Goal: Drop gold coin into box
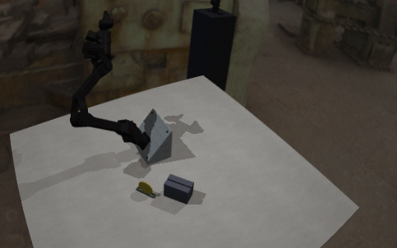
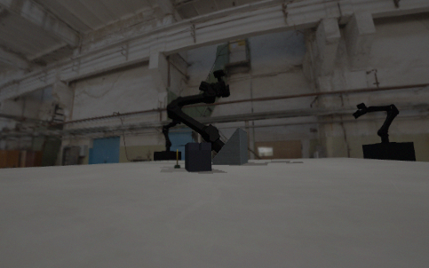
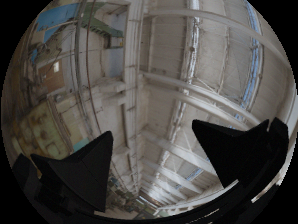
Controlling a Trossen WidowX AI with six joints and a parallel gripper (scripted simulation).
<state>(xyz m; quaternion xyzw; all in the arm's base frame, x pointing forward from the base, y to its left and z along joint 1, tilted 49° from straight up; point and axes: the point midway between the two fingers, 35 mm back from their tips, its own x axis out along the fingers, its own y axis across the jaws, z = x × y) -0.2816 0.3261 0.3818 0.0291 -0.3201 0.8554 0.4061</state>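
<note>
Now: gripper tip 550 mm short of the gold coin, 50 mm to the left of it and 540 mm above it.
</note>
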